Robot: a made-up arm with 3 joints. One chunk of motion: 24 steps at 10 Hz.
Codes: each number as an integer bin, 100 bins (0 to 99) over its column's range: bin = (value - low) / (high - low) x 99, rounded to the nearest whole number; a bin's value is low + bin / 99 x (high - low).
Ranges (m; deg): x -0.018..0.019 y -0.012..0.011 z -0.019..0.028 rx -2.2..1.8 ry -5..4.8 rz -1.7..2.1
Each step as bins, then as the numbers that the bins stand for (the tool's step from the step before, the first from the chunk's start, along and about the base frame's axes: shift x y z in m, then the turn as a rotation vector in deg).
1 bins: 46 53 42 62 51 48
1 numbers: -0.00081 0.00031 0.00094 0.305 0.048 0.142
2 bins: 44 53 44 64 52 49
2 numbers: -0.00156 0.00031 0.00189 0.386 0.147 0.181
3 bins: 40 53 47 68 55 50
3 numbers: -0.00305 0.00031 0.00331 0.547 0.444 0.219
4 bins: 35 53 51 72 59 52
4 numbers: -0.00492 0.00031 0.00521 0.709 0.840 0.296
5 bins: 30 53 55 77 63 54
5 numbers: -0.00679 0.00031 0.00711 0.911 1.236 0.373
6 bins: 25 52 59 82 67 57
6 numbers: -0.00866 0.00008 0.00901 1.113 1.632 0.488
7 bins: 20 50 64 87 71 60
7 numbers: -0.01053 -0.00038 0.01138 1.315 2.028 0.603
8 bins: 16 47 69 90 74 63
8 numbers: -0.01202 -0.00108 0.01376 1.436 2.325 0.718
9 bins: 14 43 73 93 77 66
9 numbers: -0.01277 -0.00201 0.01566 1.558 2.622 0.833
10 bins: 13 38 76 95 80 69
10 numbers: -0.01314 -0.00317 0.01708 1.638 2.919 0.948
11 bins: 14 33 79 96 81 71
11 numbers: -0.01277 -0.00433 0.01851 1.679 3.018 1.025
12 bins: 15 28 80 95 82 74
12 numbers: -0.01239 -0.00549 0.01898 1.638 3.117 1.140
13 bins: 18 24 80 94 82 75
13 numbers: -0.01127 -0.00642 0.01898 1.598 3.117 1.179
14 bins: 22 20 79 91 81 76
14 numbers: -0.00978 -0.00735 0.01851 1.477 3.018 1.217
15 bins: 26 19 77 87 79 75
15 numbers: -0.00828 -0.00759 0.01756 1.315 2.820 1.179
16 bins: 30 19 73 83 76 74
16 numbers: -0.00679 -0.00759 0.01566 1.154 2.523 1.140
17 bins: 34 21 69 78 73 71
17 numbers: -0.00529 -0.00712 0.01376 0.952 2.226 1.025
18 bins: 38 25 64 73 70 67
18 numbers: -0.00380 -0.00619 0.01138 0.749 1.929 0.872
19 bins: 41 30 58 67 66 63
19 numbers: -0.00268 -0.00503 0.00854 0.507 1.533 0.718
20 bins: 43 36 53 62 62 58
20 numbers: -0.00193 -0.00364 0.00616 0.305 1.137 0.526
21 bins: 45 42 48 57 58 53
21 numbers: -0.00118 -0.00224 0.00379 0.103 0.741 0.334
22 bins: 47 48 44 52 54 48
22 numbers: -0.00043 -0.00085 0.00189 -0.099 0.345 0.142
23 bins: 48 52 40 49 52 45
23 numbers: -0.00006 0.00008 -0.00001 -0.220 0.147 0.027
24 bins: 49 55 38 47 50 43
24 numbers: 0.00031 0.00078 -0.00096 -0.301 -0.051 -0.049
